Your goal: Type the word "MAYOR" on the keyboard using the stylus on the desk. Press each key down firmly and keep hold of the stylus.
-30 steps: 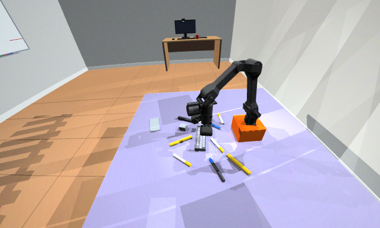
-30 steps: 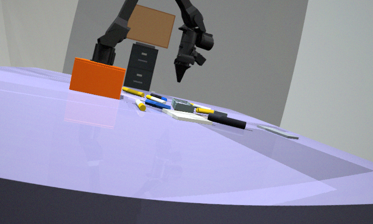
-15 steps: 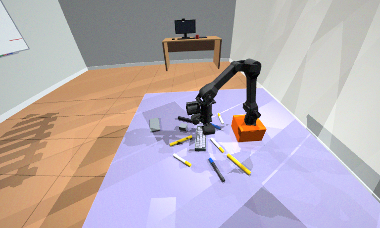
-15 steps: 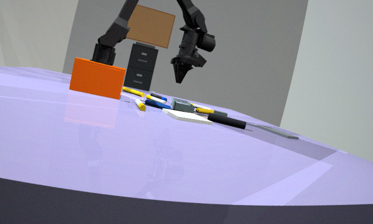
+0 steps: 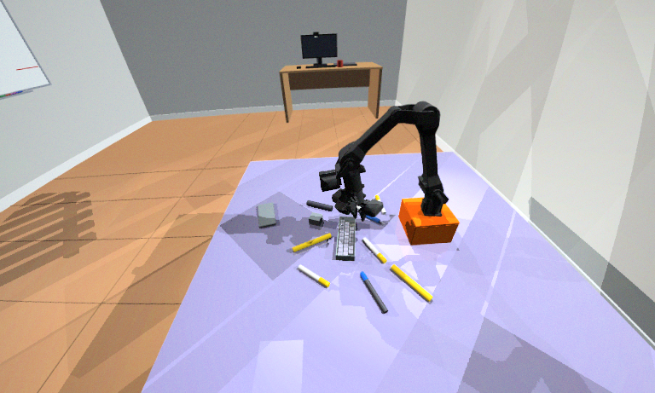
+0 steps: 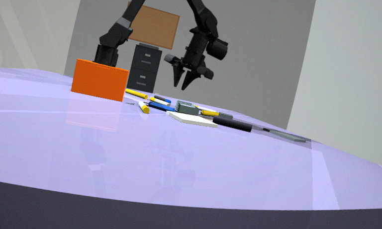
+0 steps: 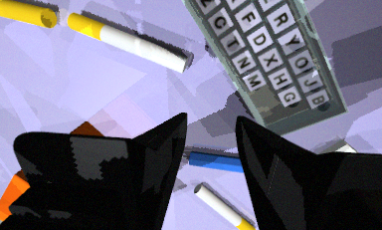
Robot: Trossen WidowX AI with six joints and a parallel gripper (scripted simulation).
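Right now the stylus is 70 mm to the right of my gripper tip, 70 mm below it and 70 mm behind it. The rest, counted from my gripper tip: white pad (190 mm to the right, 70 mm below, 40 mm ahead); then small grey block (180 mm ahead, 60 mm below, 50 mm to the right); then black cylinder (180 mm ahead, 150 mm to the right, 60 mm below).
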